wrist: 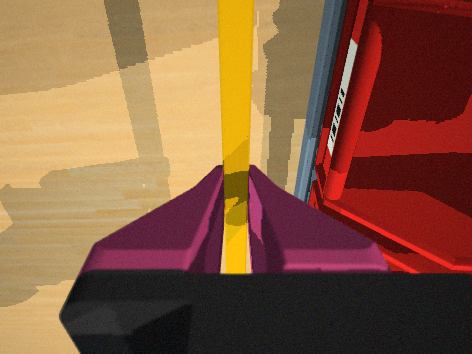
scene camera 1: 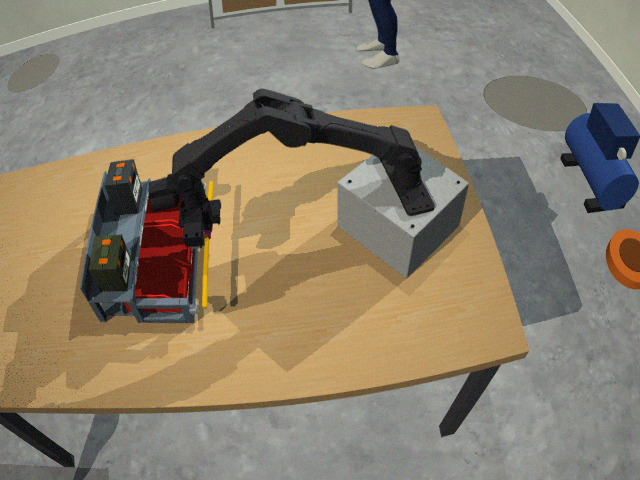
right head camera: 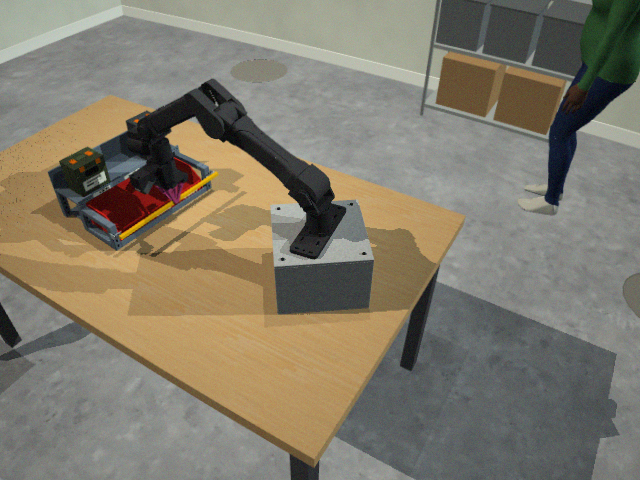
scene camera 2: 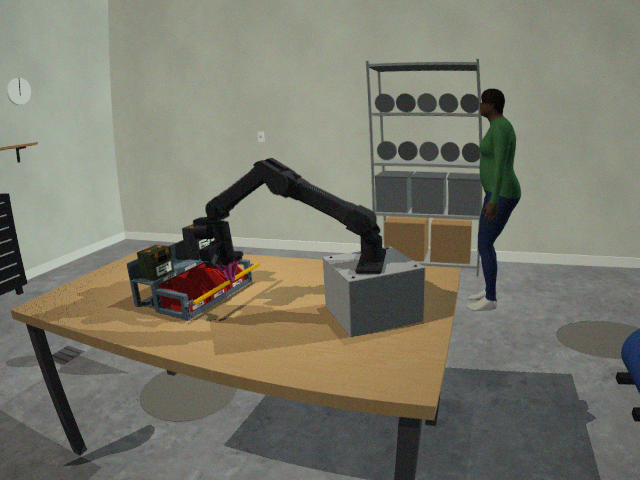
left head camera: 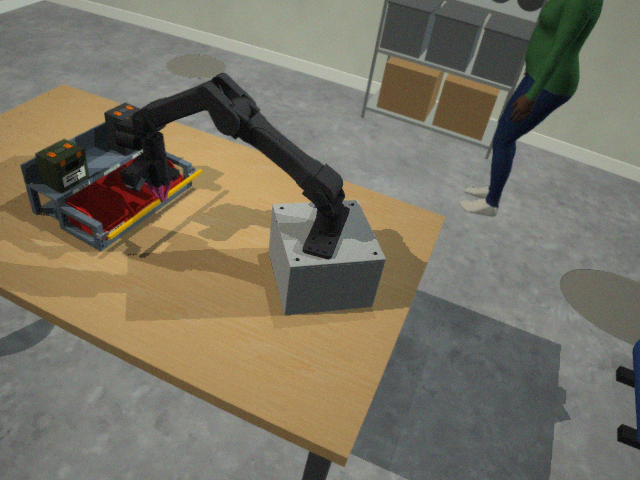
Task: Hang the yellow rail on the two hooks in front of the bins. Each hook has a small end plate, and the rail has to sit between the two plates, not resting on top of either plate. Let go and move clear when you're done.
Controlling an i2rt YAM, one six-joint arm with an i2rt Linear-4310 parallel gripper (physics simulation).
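Places are measured from the arm's base along level axes (x up, y back, z right), in centimetres.
Pixels of known places: gripper, fingertip midpoint: (wrist: 236, 177) (scene camera 1: 207, 236) (right head camera: 175, 202) (scene camera 2: 231, 281) (left head camera: 162, 200); arm's base at its link origin: (scene camera 1: 406, 181) (right head camera: 319, 230) (scene camera 2: 371, 261) (left head camera: 327, 230).
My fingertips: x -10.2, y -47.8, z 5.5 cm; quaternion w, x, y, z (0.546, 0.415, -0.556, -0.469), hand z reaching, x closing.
Note:
Ahead of a thing's pixels: the offset from my fingertips to its top centre. "pt": to the spot under its first point. Level surfaces: height alone.
The yellow rail @(dx +1.2, dy -0.3, dz -1.4 cm) (left head camera: 134, 218) (right head camera: 144, 221) (scene camera 1: 205, 273) (scene camera 2: 211, 291) (wrist: 236, 75) is held lengthwise along the front of the red bins @(dx +1.5, dy -16.1, dz -9.3 cm) (left head camera: 98, 205) (right head camera: 116, 206) (scene camera 1: 162, 273) (wrist: 425, 215). My gripper (left head camera: 163, 198) (right head camera: 174, 200) (scene camera 1: 208, 235) (scene camera 2: 231, 277) (wrist: 236, 177) points down, its magenta fingers shut on the rail near its middle. The rail is off the table, with a separate shadow. In scene camera 1 it lies a little outward of the rack's front. A small pale hook @(pt dx -1.0, dy -7.2, dz -18.2 cm) (scene camera 1: 193, 307) shows at the near front corner, beside the rail's near end. The far hook cannot be made out.
The blue-grey rack @(pt dx +1.9, dy -13.5, dz -16.9 cm) (scene camera 1: 165, 301) frames the bins. A green box @(dx +13.3, dy -25.5, dz -7.3 cm) (left head camera: 63, 166) (scene camera 1: 109, 266) and a dark box @(dx +15.8, dy -20.0, dz +15.2 cm) (scene camera 1: 124, 188) stand on its rear shelf. The arm's grey pedestal (left head camera: 330, 284) (scene camera 1: 372, 227) stands towards the right on the wooden table @(dx -6.5 cm) (left head camera: 232, 351). A person (scene camera 2: 498, 160) stands behind.

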